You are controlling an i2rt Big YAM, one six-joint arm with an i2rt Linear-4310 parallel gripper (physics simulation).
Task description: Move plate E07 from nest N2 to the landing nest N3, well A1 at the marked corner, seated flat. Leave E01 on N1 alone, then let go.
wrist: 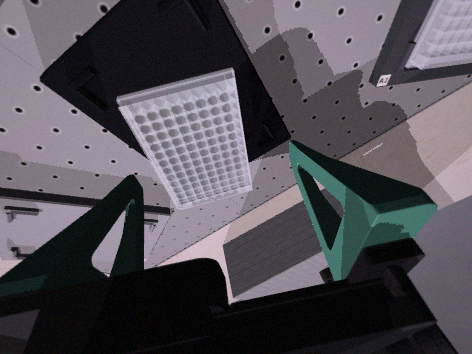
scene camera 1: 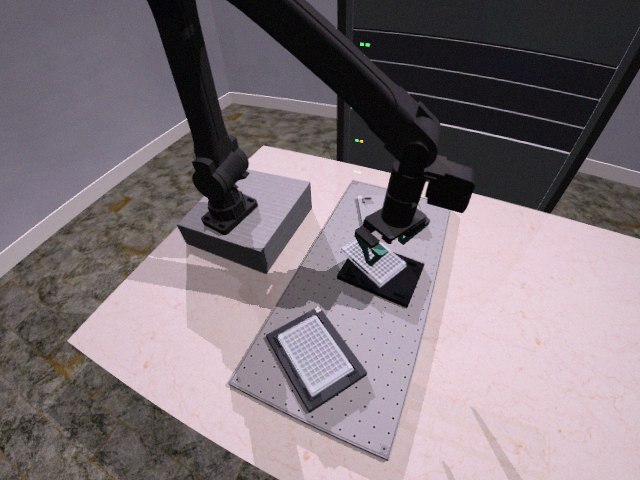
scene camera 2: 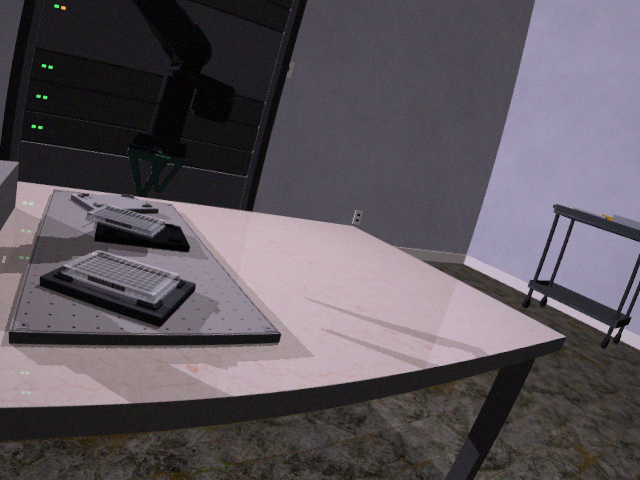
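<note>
One clear 96-well plate lies askew on the black middle nest, tilted and overhanging its edge, not flat. My gripper is open and empty above and behind this plate. A second plate sits squarely on the dark grey front nest, whose corner carries an A1 label. A light nest lies at the back, bearing no plate. Plate and nest numbers are unreadable.
The nests stand on a perforated metal board on the pale table. The arm's grey base block is left of the board. A dark equipment rack stands behind the table. A cart is far right.
</note>
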